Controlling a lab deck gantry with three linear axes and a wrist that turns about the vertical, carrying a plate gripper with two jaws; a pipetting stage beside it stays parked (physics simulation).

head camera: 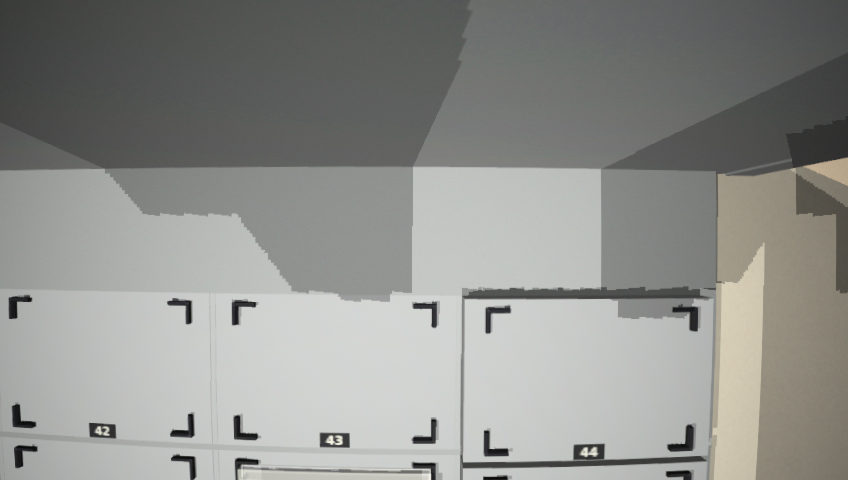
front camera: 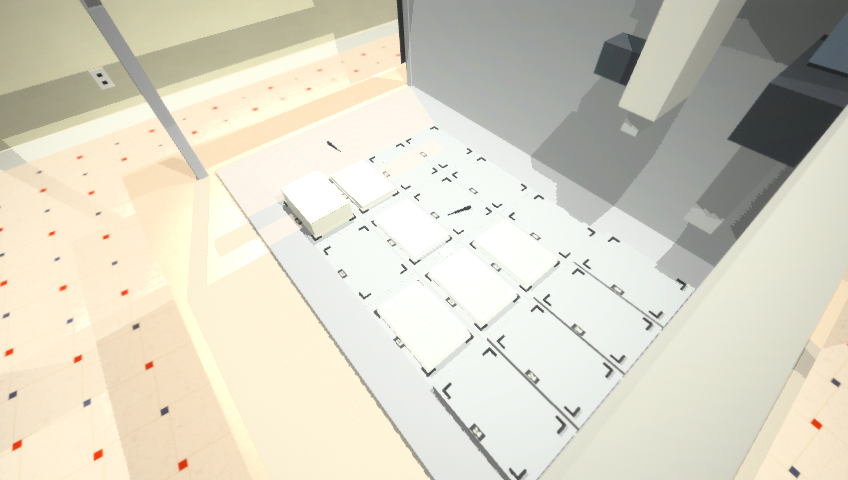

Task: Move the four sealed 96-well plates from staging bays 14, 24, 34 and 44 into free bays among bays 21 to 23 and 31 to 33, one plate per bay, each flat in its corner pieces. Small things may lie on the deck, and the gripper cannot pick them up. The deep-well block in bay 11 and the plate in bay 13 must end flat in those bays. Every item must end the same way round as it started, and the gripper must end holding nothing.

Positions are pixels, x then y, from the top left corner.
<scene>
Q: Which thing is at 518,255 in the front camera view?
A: A sealed plate.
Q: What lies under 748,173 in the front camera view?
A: My gripper.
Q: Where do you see a sealed plate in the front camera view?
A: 430,332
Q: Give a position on a sealed plate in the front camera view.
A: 471,285
</scene>
